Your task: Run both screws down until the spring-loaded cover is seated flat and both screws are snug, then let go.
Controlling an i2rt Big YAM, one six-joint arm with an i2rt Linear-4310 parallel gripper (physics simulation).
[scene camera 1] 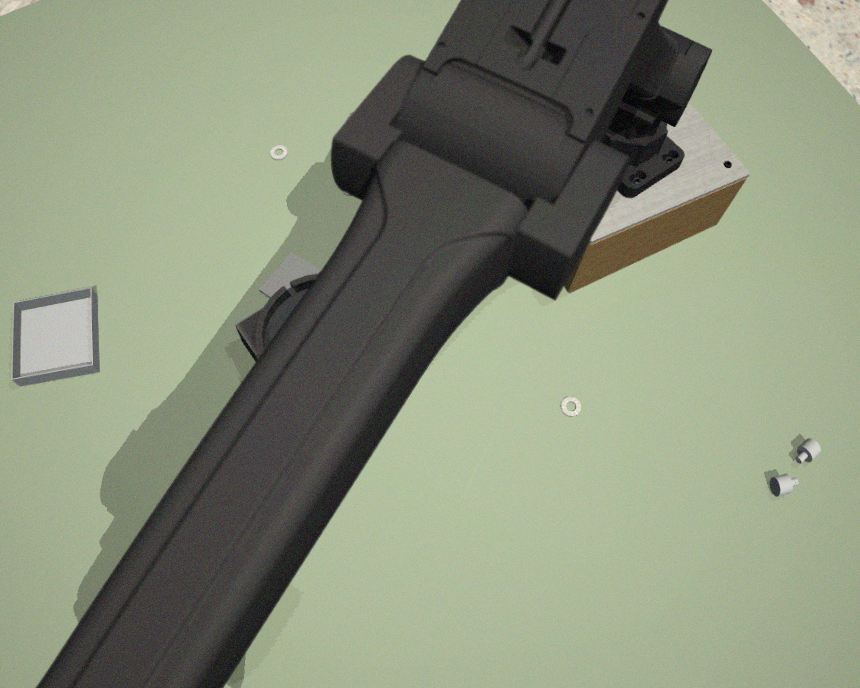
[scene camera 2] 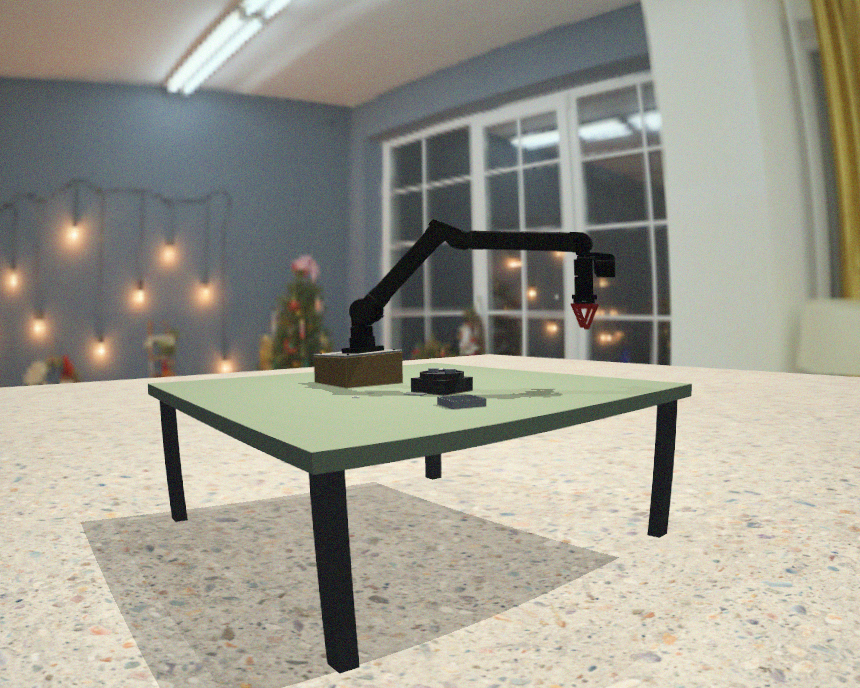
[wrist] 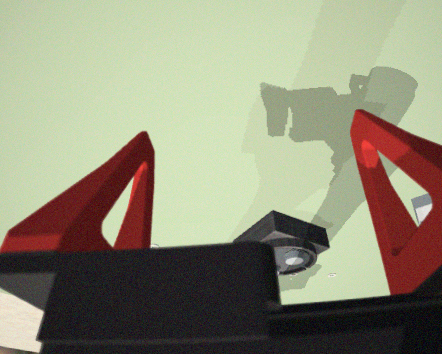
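Seen in the pictures: gripper, between the fingertips: (scene camera 2: 584, 328) (wrist: 250, 130); arm's base, origin of its link: (scene camera 1: 616, 144) (scene camera 2: 363, 351).
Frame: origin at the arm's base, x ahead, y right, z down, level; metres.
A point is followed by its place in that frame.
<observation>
Two small pale screws, one (scene camera 1: 809, 449) @[x 0.027, y -0.360, z 0.081 m] and another (scene camera 1: 781, 485) @[x 0.080, y -0.366, z 0.081 m], lie on their sides on the table at the right of the first scene view. A black housing (scene camera 1: 252, 331) @[x 0.403, y 0.066, z 0.061 m] (scene camera 2: 441, 383) @[x 0.405, y 0.082, z 0.068 m] (wrist: 300, 228) @[x 0.415, y 0.016, z 0.082 m] with a round recess stands on the table, partly hidden by the arm; a pale disc shows in its recess in the wrist view. A flat grey plate (scene camera 1: 288, 271) @[x 0.331, y 0.121, z 0.098 m] lies beside it. I cannot tell which piece is the cover or how it is seated. My gripper (scene camera 2: 586, 327) @[x 0.664, y -0.267, z -0.074 m] (wrist: 250, 130) @[x 0.664, y -0.267, z -0.074 m] is open and empty, high above the table and well away from the housing.
A shallow grey tray (scene camera 1: 55, 295) @[x 0.553, y 0.241, z 0.082 m] (scene camera 2: 461, 403) @[x 0.606, y 0.242, z 0.088 m] stands at the left of the first scene view. White rings, one (scene camera 1: 278, 152) @[x 0.256, y 0.268, z 0.100 m] and another (scene camera 1: 570, 406) @[x 0.196, y -0.168, z 0.098 m], lie on the green table (scene camera 1: 645, 573) @[x 0.241, y -0.340, z 0.101 m] (scene camera 2: 286, 423) @[x 0.458, y 0.646, z 0.101 m]. The arm's wooden base block (scene camera 1: 659, 233) @[x 0.006, y -0.091, z 0.049 m] (scene camera 2: 358, 369) @[x 0.079, y 0.093, z 0.046 m] stands behind the housing.
</observation>
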